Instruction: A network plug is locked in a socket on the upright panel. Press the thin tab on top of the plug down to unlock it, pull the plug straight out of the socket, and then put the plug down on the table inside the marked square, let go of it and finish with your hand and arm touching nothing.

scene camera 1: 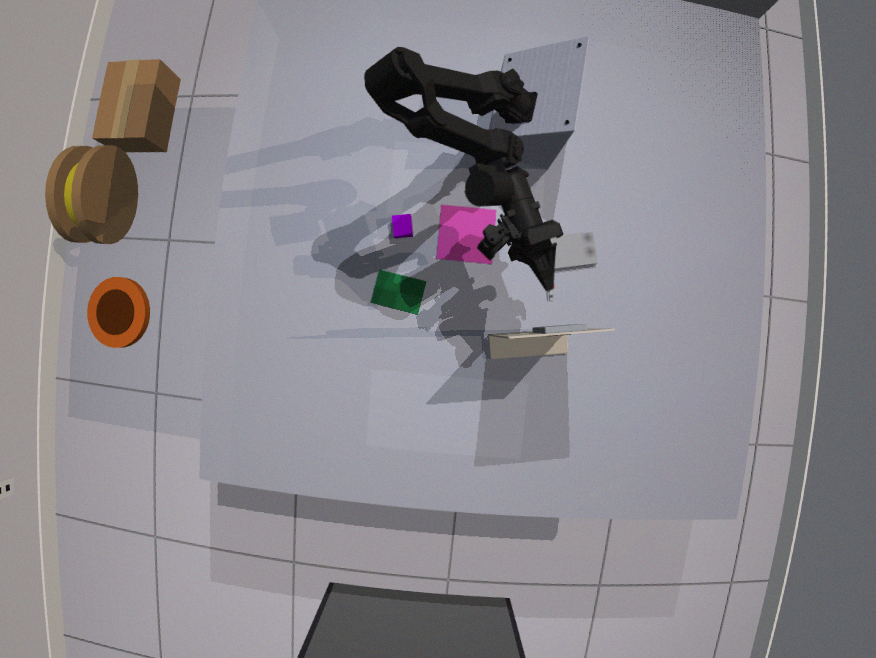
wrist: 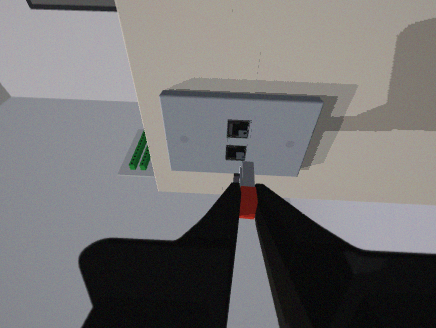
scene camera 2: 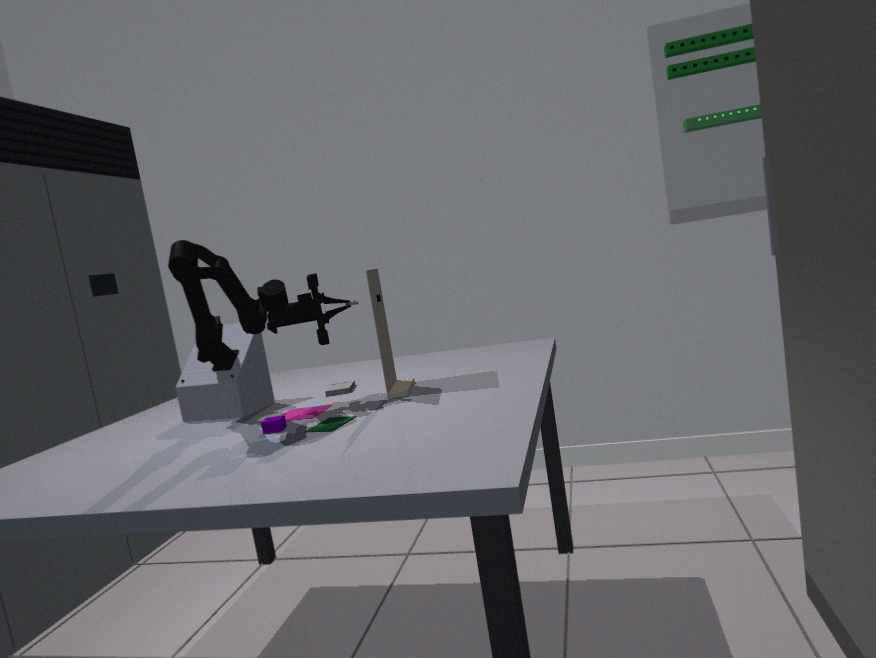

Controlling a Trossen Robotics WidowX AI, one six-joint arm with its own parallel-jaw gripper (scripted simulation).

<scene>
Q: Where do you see a grey block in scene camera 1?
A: At 573, 250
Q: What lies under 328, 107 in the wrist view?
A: An upright panel.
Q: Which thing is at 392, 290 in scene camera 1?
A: A green patch.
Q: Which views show the gripper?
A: Scene camera 1, the wrist view and scene camera 2: all of them.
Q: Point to a network plug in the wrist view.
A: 245, 177
</scene>
